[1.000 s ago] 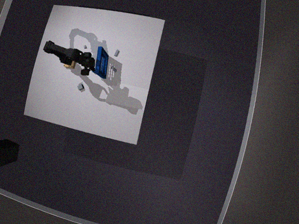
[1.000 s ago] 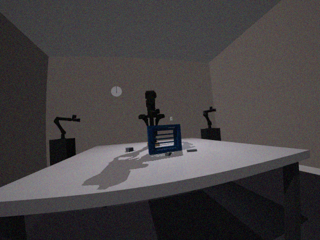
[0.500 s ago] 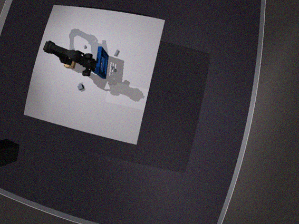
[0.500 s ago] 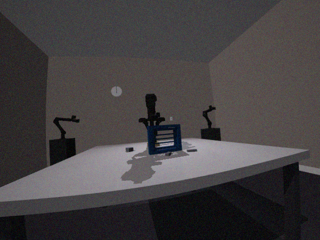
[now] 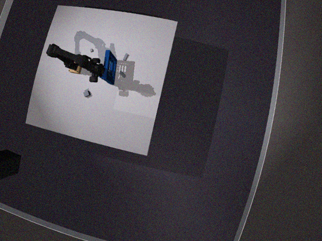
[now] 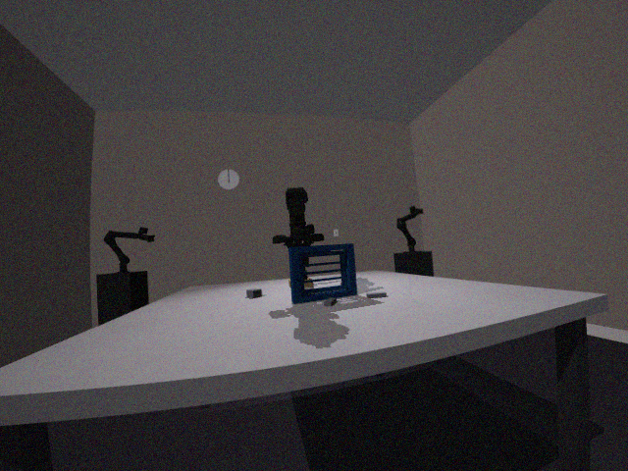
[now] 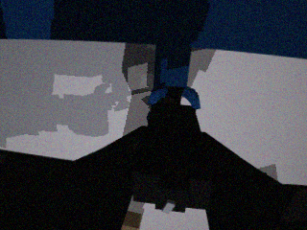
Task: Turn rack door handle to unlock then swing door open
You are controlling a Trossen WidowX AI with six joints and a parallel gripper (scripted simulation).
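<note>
Right now my gripper tip is 30 mm above the dark handle and 10 mm past it.
</note>
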